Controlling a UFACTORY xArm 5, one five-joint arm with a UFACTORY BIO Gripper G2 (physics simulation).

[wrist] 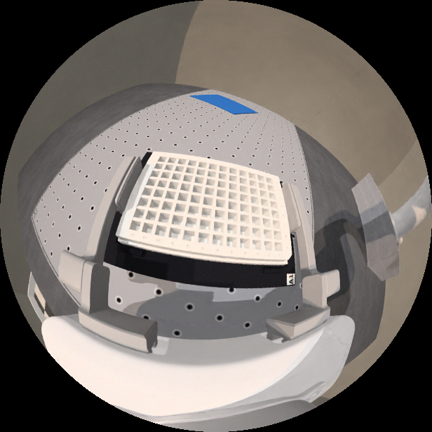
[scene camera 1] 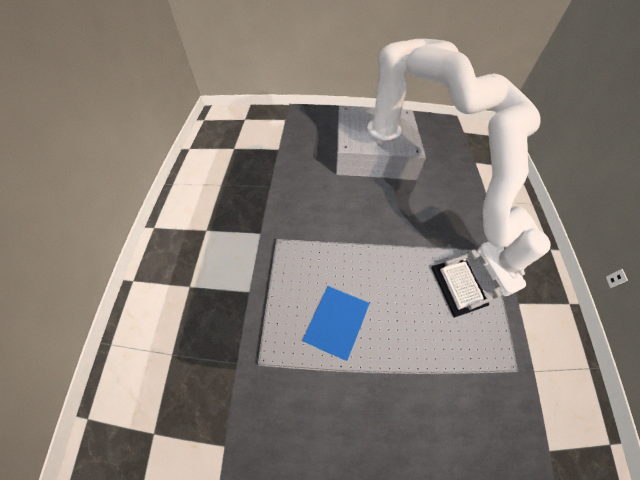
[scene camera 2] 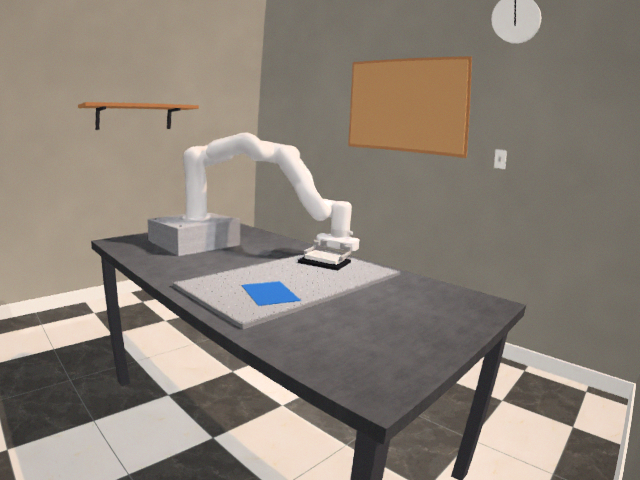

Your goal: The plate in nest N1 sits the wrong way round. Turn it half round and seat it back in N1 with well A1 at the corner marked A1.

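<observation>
The cream plate (scene camera 1: 461,285) (scene camera 2: 323,256) (wrist: 210,205) with square wells is level between the two fingers of my gripper (scene camera 1: 467,282) (scene camera 2: 327,256) (wrist: 211,196), which is shut on its two short ends. The plate is low over or in the black nest (scene camera 1: 456,312) (scene camera 2: 320,264) (wrist: 200,272), lined up with it in angle. Black nest shows along the plate's near side in the wrist view. I cannot tell whether the plate rests fully down. The A1 label (wrist: 291,279) is at the nest's near right corner in the wrist view. The marks on the plate are too small to read.
The nest is on a grey perforated board (scene camera 1: 398,330) (scene camera 2: 222,289) (wrist: 165,130). A flat blue sheet (scene camera 1: 336,322) (scene camera 2: 270,292) (wrist: 225,104) lies on the same board, well away from the nest. The arm's grey base block (scene camera 1: 379,162) (scene camera 2: 193,235) (wrist: 375,230) stands at the back.
</observation>
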